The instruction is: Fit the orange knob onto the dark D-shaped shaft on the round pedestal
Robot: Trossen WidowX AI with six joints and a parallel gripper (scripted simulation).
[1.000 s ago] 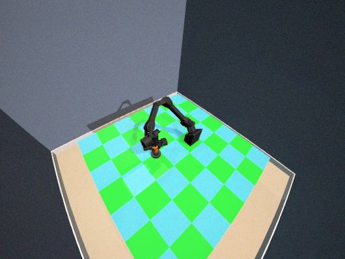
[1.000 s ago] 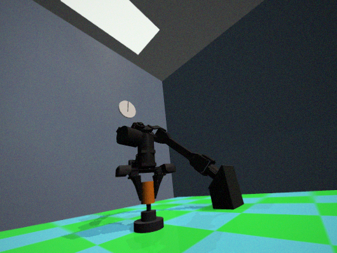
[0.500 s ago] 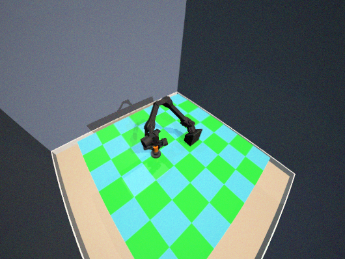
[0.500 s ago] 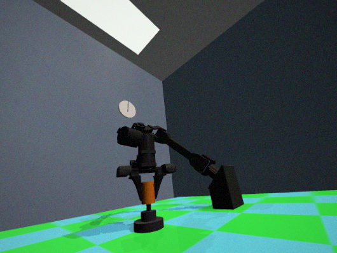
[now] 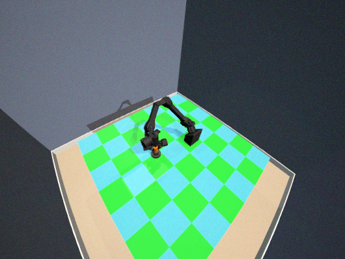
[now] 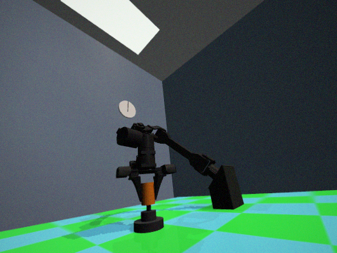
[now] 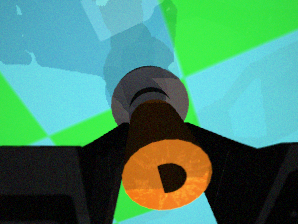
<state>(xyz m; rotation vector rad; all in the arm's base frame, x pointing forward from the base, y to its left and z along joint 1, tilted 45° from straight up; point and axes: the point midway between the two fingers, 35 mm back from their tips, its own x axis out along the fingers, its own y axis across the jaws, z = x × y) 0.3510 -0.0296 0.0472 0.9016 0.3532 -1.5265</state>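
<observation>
My gripper tip is 2 cm below the orange knob. From my gripper tip the other things lie so: pedestal (4 cm below).
</observation>
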